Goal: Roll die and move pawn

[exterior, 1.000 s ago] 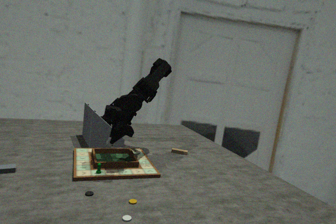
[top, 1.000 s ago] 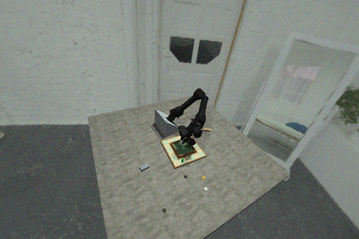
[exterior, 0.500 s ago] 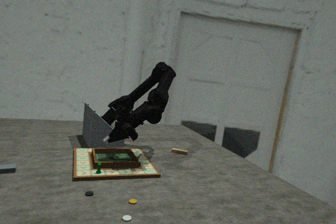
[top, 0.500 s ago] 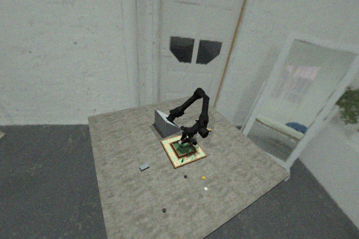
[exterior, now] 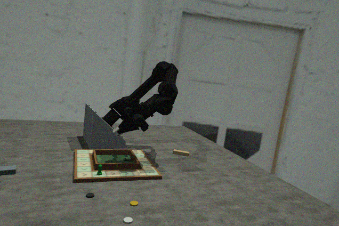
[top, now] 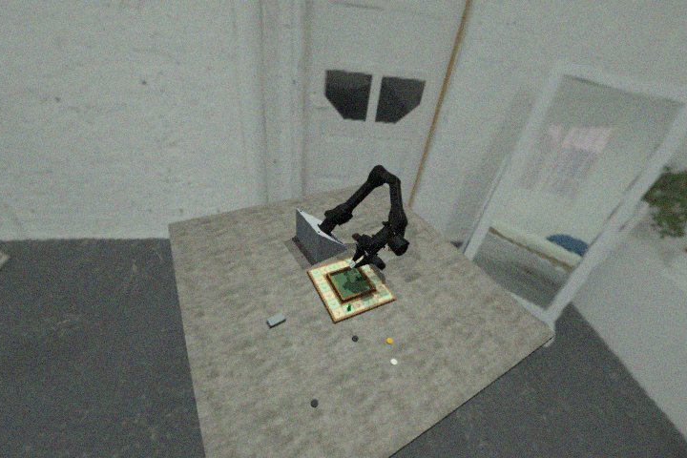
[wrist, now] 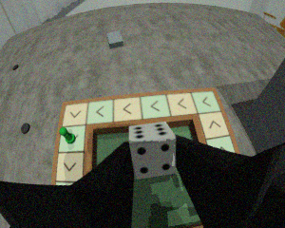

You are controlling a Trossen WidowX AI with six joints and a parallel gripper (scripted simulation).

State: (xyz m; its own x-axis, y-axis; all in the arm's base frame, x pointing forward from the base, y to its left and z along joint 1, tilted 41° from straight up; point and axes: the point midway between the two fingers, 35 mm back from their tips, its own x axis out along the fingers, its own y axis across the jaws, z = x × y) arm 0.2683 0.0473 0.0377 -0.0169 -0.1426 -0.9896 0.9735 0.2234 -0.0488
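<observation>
My gripper tip is right at the white die. The rest, counted from my gripper tip: green dice tray 12 cm below; then green pawn 12 cm ahead, 5 cm to the right, 10 cm below; then grey block 8 cm ahead, 33 cm to the right, 12 cm below.
</observation>
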